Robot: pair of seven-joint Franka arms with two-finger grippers.
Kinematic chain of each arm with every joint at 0, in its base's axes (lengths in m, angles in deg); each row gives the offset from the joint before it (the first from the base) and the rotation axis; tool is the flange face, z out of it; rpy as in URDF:
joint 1: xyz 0 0 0.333 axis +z
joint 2: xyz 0 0 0 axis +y
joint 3: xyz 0 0 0.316 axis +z
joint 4: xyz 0.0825 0 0 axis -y
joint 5: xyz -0.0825 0 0.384 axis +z
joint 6: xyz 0 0 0 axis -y
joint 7: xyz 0.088 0 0 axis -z
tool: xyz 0 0 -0.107 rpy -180 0 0
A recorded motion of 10 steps. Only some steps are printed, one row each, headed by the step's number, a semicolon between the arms.
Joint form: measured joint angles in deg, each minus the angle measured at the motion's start. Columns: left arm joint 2, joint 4, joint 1, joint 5, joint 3, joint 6, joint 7; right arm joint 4, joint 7, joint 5, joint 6, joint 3, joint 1, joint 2.
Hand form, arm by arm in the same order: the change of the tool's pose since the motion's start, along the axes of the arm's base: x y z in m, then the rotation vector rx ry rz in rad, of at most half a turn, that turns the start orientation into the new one. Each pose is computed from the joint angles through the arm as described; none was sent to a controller.
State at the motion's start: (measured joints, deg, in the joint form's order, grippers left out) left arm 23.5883 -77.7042 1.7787 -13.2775 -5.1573 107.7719 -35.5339; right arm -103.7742 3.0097 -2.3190 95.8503 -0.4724 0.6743 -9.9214
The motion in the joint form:
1: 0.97 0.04 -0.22 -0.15 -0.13 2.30 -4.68; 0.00 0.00 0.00 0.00 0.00 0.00 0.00
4: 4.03 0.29 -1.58 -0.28 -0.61 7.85 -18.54; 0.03 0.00 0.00 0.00 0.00 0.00 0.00
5: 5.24 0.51 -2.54 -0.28 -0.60 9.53 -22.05; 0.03 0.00 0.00 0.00 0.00 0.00 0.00
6: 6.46 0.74 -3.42 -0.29 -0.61 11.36 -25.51; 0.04 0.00 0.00 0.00 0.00 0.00 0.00
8: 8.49 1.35 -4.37 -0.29 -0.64 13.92 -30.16; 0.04 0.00 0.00 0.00 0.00 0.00 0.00
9: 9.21 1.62 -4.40 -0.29 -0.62 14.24 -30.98; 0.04 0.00 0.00 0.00 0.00 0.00 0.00
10: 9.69 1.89 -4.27 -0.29 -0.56 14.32 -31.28; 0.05 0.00 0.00 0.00 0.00 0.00 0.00
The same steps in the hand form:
1: 0.0064 -0.0030 -0.0074 -0.0138 -0.0011 0.0834; 0.0000 0.0000 0.0000 0.0000 0.0000 0.0000
4: 0.0219 -0.0220 -0.0330 -0.0573 0.0199 0.3093; 0.0000 0.0000 0.0003 0.0000 -0.0005 0.0000
5: 0.0265 -0.0331 -0.0433 -0.0685 0.0261 0.3589; 0.0000 0.0000 0.0003 0.0000 -0.0005 0.0000
6: 0.0311 -0.0435 -0.0534 -0.0811 0.0298 0.4093; 0.0000 0.0000 0.0003 0.0000 -0.0007 0.0000
8: 0.0385 -0.0547 -0.0693 -0.0995 0.0352 0.4812; 0.0000 0.0000 0.0003 0.0000 -0.0007 0.0000
9: 0.0408 -0.0548 -0.0756 -0.1013 0.0415 0.4965; 0.0000 0.0000 0.0003 0.0000 -0.0007 0.0000
10: 0.0426 -0.0525 -0.0793 -0.1013 0.0450 0.5054; 0.0000 0.0000 0.0004 0.0000 -0.0009 0.0000

